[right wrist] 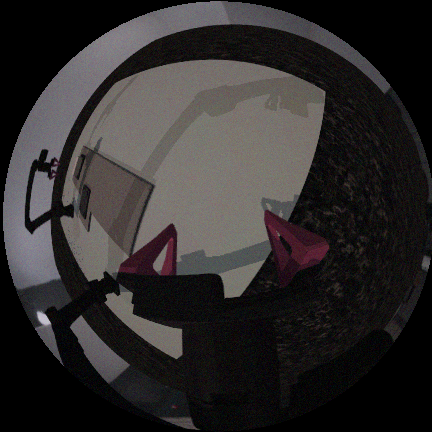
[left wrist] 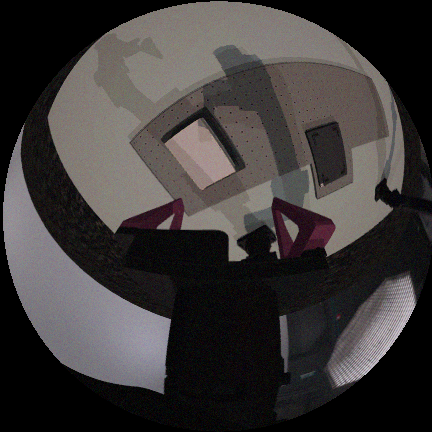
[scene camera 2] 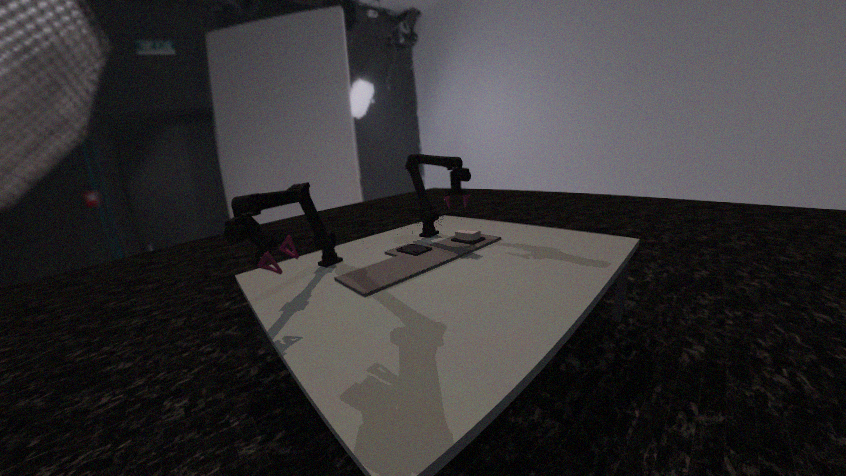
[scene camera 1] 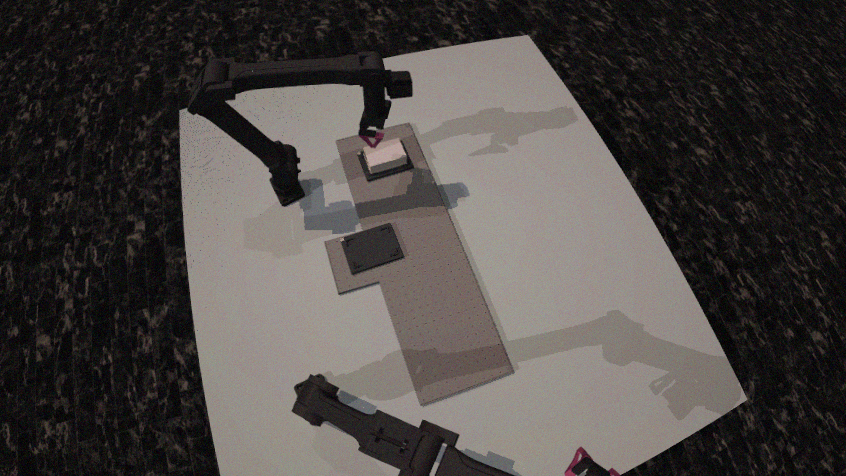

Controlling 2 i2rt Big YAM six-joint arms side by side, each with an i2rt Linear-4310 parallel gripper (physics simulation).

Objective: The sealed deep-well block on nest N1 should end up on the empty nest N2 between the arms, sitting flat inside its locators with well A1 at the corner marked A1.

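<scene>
The pale pinkish-white deep-well block (scene camera 1: 385, 156) (scene camera 2: 467, 235) (left wrist: 201, 153) sits on the dark nest N1 (scene camera 1: 390, 173) (left wrist: 233, 150) at the upper end of the perforated board. The dark nest N2 (scene camera 1: 373, 248) (scene camera 2: 414, 249) (left wrist: 328, 153) (right wrist: 85, 201) is empty, with corner locators and a small pale mark at one corner. My left gripper (scene camera 1: 372, 139) (scene camera 2: 457, 202) (left wrist: 227, 201) is open and empty, above the block and apart from it in scene camera 2. My right gripper (scene camera 2: 275, 262) (right wrist: 218, 221) is open and empty, far from both nests at the table's edge. Well labels are too small to read.
The perforated brown board (scene camera 1: 444, 296) (scene camera 2: 378, 277) (left wrist: 280, 95) (right wrist: 120, 187) lies on the white table (scene camera 1: 567, 236) (scene camera 2: 508, 307). In scene camera 1 the right arm (scene camera 1: 378, 429) reaches across the bottom, off the board. Arm shadows fall across board and table.
</scene>
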